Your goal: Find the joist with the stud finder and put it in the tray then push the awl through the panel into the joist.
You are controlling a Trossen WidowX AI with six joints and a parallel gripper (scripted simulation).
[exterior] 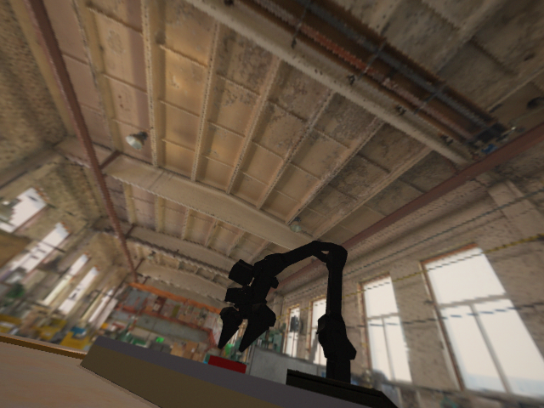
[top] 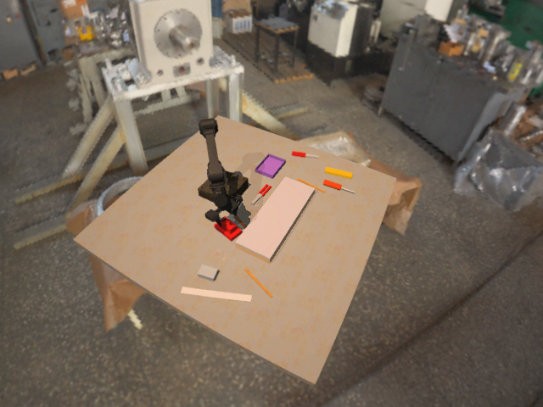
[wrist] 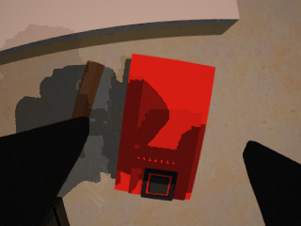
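Now: the stud finder 20 mm behind my gripper tip and 30 mm below it. The rest, counted from my gripper tip: awl 20 mm behind, 80 mm to the left, 70 mm below; grey block 90 mm ahead, 240 mm to the right, 60 mm below; indicator window 40 mm behind, 20 mm below.
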